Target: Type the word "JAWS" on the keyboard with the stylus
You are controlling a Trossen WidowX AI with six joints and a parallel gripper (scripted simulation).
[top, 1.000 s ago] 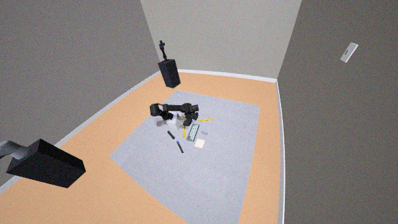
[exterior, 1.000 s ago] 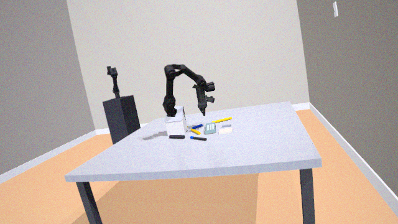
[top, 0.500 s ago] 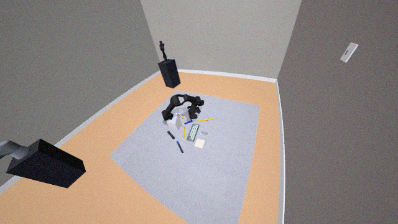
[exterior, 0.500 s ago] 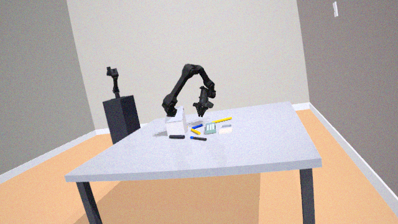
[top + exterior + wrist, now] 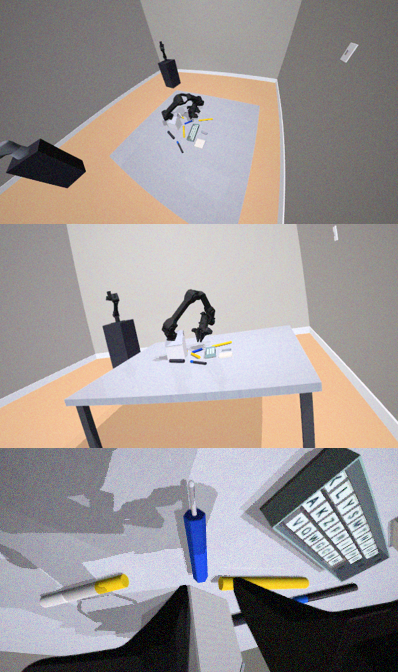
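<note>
My gripper tip is 6 cm above the stylus. Also, from my gripper tip: grey block 22 cm ahead, 6 cm to the right, 6 cm below; then grey stylus tip 6 cm below, 3 cm to the left, 2 cm ahead; then white marker 15 cm behind, 6 cm below, 1 cm to the left.
</note>
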